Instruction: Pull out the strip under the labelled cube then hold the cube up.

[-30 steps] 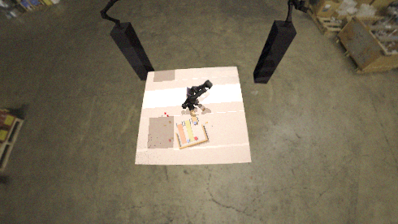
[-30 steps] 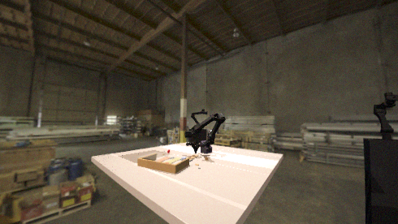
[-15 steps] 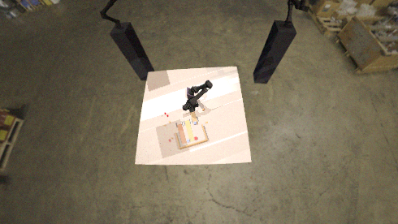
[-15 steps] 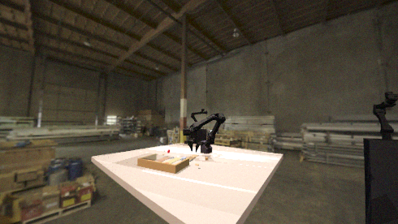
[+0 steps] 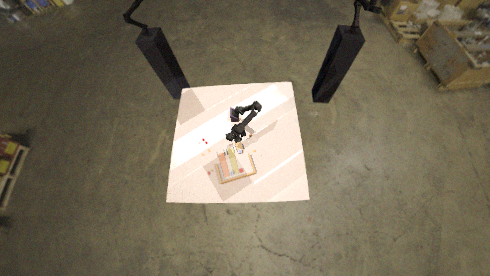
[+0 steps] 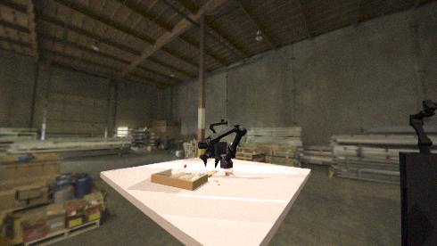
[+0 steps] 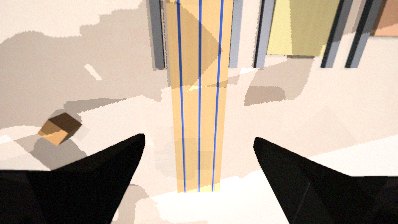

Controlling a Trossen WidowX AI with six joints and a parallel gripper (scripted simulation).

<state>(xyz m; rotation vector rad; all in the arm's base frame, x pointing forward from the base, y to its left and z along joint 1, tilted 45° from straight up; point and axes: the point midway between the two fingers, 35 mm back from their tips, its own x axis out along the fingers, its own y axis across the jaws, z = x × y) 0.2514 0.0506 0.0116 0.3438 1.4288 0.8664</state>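
The brown block is 13 cm to the left of my gripper tip, 6 cm behind it and 4 cm below it.
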